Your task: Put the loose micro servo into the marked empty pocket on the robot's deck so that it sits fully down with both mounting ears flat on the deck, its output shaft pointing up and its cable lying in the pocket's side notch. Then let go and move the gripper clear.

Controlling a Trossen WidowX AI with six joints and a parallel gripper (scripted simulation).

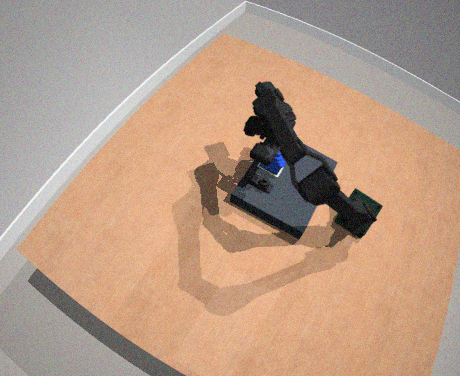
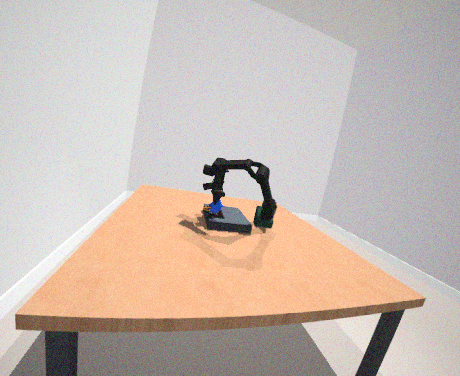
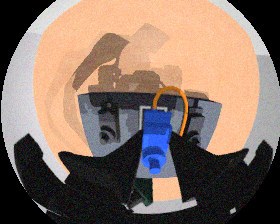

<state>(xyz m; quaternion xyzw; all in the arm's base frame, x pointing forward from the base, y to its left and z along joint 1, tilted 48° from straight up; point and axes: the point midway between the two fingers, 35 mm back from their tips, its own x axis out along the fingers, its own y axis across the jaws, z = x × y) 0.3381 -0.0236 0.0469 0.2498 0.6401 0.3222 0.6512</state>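
Right now the dark grey deck is 12 cm behind my gripper tip, 1 cm to the right of it and 7 cm below it.
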